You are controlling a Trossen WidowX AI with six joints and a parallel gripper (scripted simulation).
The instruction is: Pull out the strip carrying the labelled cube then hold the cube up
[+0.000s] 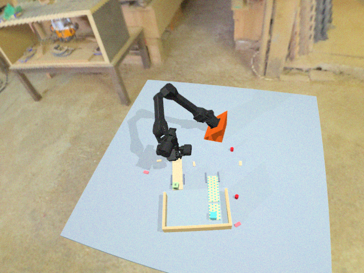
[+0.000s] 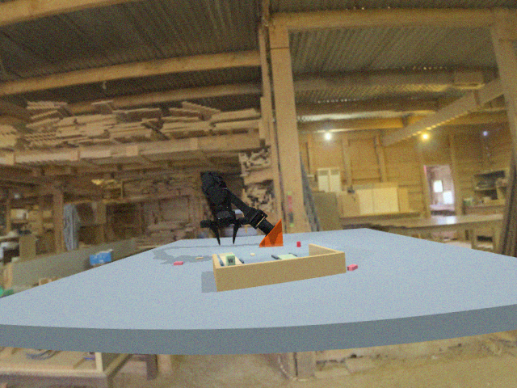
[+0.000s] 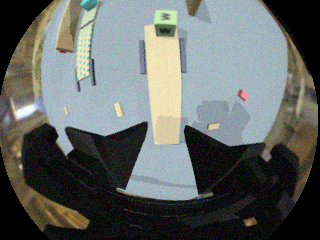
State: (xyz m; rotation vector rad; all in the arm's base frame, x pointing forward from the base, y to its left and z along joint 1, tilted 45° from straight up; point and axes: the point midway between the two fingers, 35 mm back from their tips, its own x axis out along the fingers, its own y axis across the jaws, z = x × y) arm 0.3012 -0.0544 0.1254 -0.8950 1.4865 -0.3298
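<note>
Right now my gripper tip is 50 mm short of the tan strip, 20 mm to the right of it and 50 mm above it. The rest, counted from my gripper tip: green cube marked w: 140 mm ahead, 60 mm to the left, 30 mm below; tan chip: 120 mm behind, 340 mm to the left, 50 mm below.
</note>
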